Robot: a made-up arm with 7 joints.
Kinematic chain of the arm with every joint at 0, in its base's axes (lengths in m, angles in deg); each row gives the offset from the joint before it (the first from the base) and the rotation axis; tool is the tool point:
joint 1: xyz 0 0.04 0 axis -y
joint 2: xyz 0 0.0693 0 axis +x
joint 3: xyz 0 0 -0.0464 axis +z
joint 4: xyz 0 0 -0.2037 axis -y
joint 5: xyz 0 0 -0.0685 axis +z
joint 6: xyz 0 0 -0.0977 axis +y
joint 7: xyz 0 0 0 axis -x
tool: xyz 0 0 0
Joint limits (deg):
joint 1: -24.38..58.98
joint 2: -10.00..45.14
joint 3: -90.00..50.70
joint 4: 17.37..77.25
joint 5: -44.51..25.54
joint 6: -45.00..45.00
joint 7: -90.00..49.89
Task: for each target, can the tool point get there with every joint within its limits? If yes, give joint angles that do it. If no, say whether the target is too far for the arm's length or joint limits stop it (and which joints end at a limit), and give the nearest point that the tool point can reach.
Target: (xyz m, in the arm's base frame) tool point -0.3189 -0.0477 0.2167
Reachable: no: joint limits stop it (at a limit: joint 1, joint 2, joint 3, joint 4) | nearest point -0.1050 -0.1001 -0.2316 | short by 0.499 m
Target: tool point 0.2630 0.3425 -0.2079
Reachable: yes | joints 42.54 29.98 34.57 22.88 6.03 -17.86 -8.29
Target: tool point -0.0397 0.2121 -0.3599
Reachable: yes | joints -16.77 33.81 -59.69 51.74 7.02 -9.70 2.60
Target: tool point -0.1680 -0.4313 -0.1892
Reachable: no: too far | nearest point -0.1050 -0.1001 -0.2316 | short by 0.340 m
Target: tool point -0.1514 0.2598 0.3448
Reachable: no: joint limits stop it (at a limit: joint 1, joint 2, joint 3, joint 4) | nearest point 0.1501 0.4011 0.0296 | short by 0.458 m
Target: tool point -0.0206 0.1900 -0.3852
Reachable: yes | joints -16.90 5.25 26.54 38.38 -13.75 -12.77 -21.04
